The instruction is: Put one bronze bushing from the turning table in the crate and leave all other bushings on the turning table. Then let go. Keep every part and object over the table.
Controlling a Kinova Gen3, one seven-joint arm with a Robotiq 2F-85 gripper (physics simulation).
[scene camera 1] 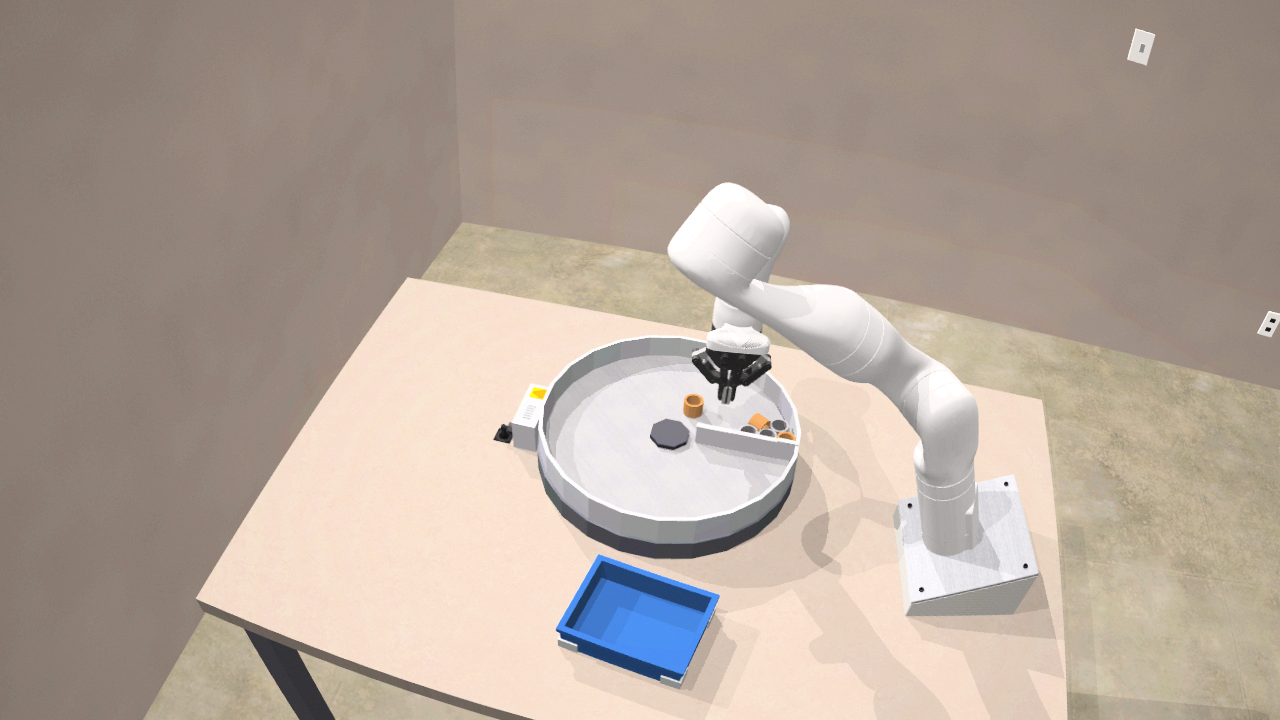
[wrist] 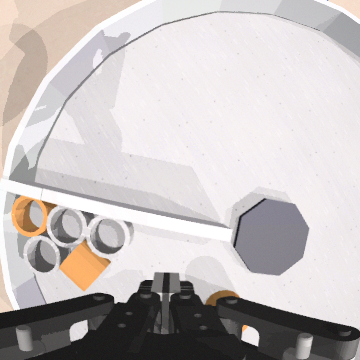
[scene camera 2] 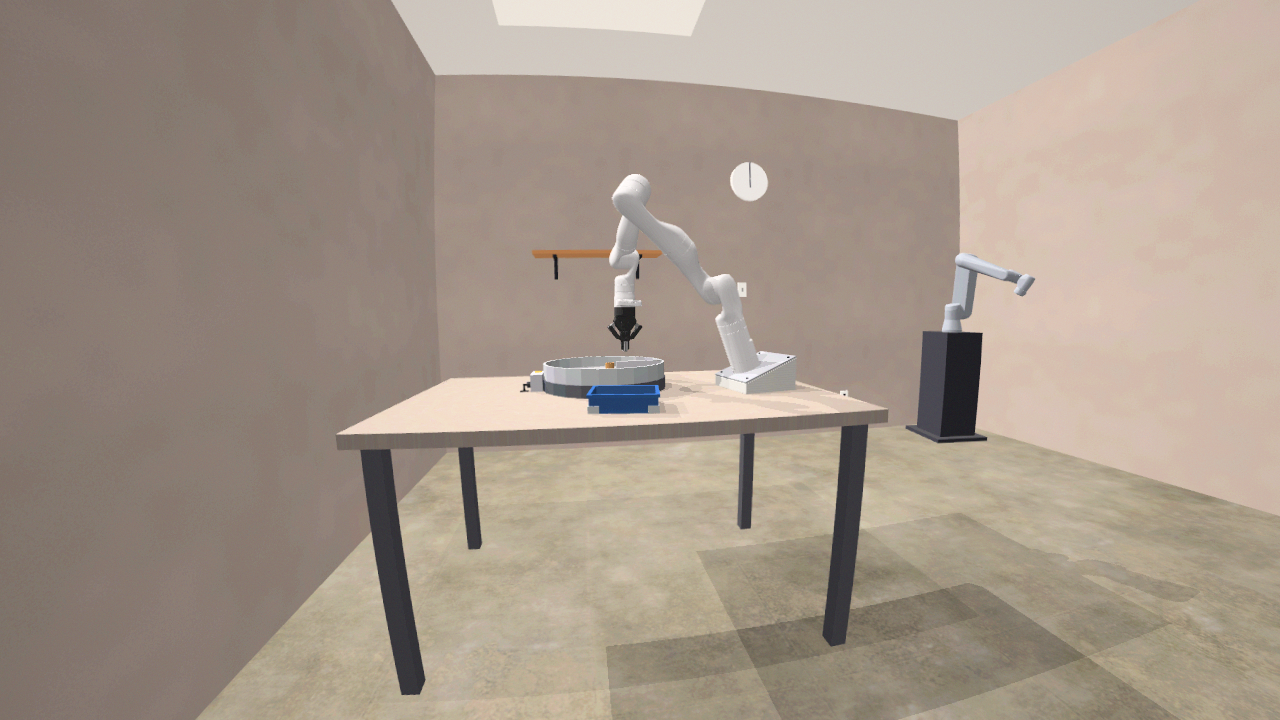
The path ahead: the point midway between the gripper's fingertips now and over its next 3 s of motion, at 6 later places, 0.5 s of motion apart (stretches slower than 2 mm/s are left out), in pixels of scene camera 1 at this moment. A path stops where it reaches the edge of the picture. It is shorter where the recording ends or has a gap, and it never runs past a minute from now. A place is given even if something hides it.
My gripper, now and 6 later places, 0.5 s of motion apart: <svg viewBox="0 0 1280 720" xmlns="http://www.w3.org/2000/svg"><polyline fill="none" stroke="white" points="725,400 693,396 701,392 730,416 726,424 727,424 723,424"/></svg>
